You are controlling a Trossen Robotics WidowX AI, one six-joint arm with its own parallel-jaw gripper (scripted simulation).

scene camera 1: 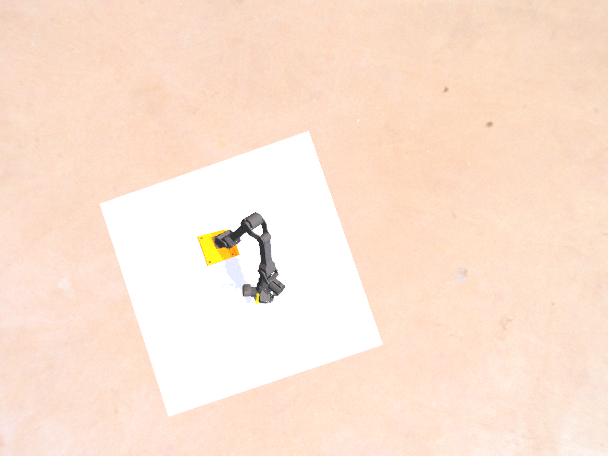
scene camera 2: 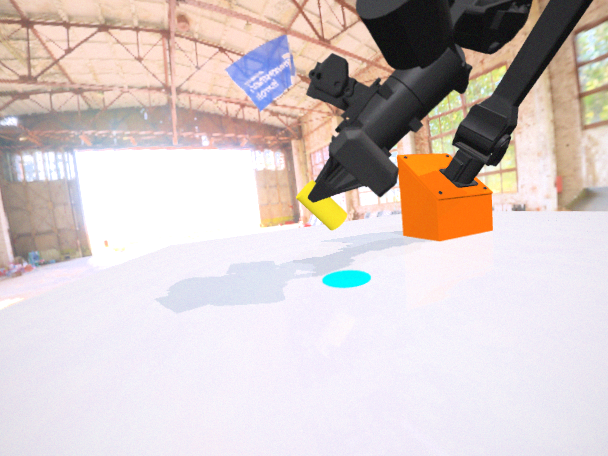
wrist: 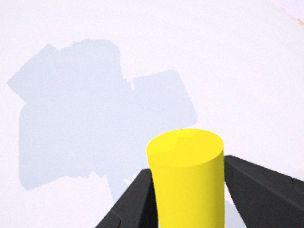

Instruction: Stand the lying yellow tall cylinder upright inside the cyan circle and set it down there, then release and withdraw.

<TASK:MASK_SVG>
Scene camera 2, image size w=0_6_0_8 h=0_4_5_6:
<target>my gripper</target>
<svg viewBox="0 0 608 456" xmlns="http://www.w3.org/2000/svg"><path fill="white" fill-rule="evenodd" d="M332 53L322 63L317 61L314 69L310 70L309 78L311 82L306 95L321 102L328 102L344 111L341 115L344 120L335 129L338 135L334 136L332 134L329 159L317 176L316 184L307 198L315 203L337 194L363 187L369 188L377 197L382 198L383 195L397 184L399 168L389 158L392 156L389 151L410 130L417 132L424 126L420 121L426 116L426 111L416 96L410 92L409 88L394 77L389 76L382 84L380 83L381 78L378 77L370 86L358 82L355 78L349 77L349 63L347 59Z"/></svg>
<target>yellow cylinder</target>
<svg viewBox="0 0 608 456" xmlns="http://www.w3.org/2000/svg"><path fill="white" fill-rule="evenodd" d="M311 180L299 192L296 199L331 231L337 229L347 218L347 213L331 197L315 203L311 202L307 197L316 184L314 180Z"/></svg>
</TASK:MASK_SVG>
